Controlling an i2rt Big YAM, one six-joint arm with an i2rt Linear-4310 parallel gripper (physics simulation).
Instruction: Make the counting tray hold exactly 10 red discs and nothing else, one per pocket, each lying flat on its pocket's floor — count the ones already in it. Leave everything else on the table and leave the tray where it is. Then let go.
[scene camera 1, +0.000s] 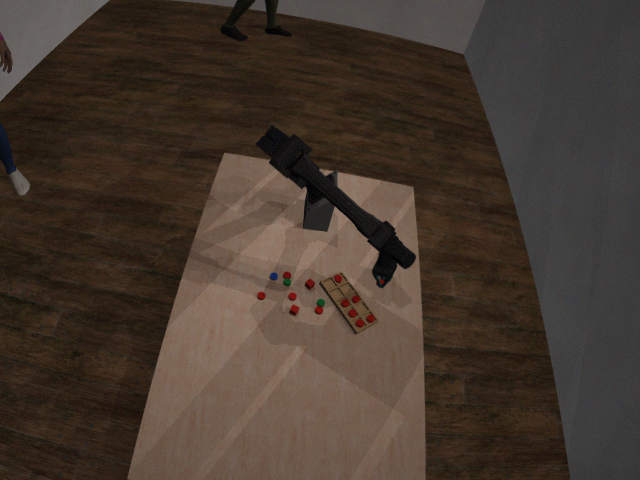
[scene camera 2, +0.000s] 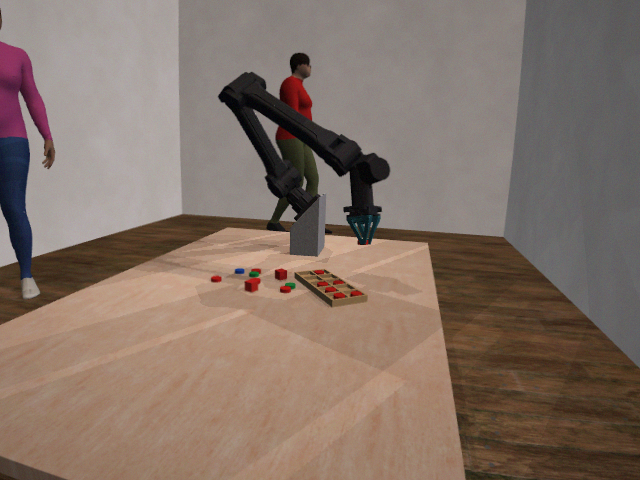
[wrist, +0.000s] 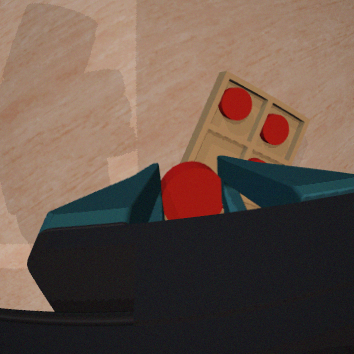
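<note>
My gripper (scene camera 1: 381, 282) (scene camera 2: 363, 241) (wrist: 188, 172) is shut on a red disc (wrist: 192, 197), held above the table, right of the tray in scene camera 1. The tan counting tray (scene camera 1: 328, 285) (scene camera 2: 349, 301) (wrist: 205, 125) holds several red discs, including an upper-end one (scene camera 1: 338, 278) and two at the lower end (scene camera 1: 359, 323) (scene camera 1: 370, 318). Both second-row pockets, the upper-left pocket and the fourth-row right pocket look empty. Loose red discs (scene camera 1: 286, 275) (scene camera 1: 261, 296) (scene camera 1: 292, 296) (scene camera 1: 318, 310) lie left of the tray. The fingers hide part of the tray in the wrist view.
Two red cubes (scene camera 1: 309, 284) (scene camera 1: 294, 310) (scene camera 2: 280, 274) (scene camera 2: 251, 285), two green discs (scene camera 1: 286, 282) (scene camera 1: 320, 303) and a blue disc (scene camera 1: 273, 276) (scene camera 2: 239, 270) lie left of the tray. The arm's grey base (scene camera 1: 318, 215) (scene camera 2: 306, 238) stands behind them.
</note>
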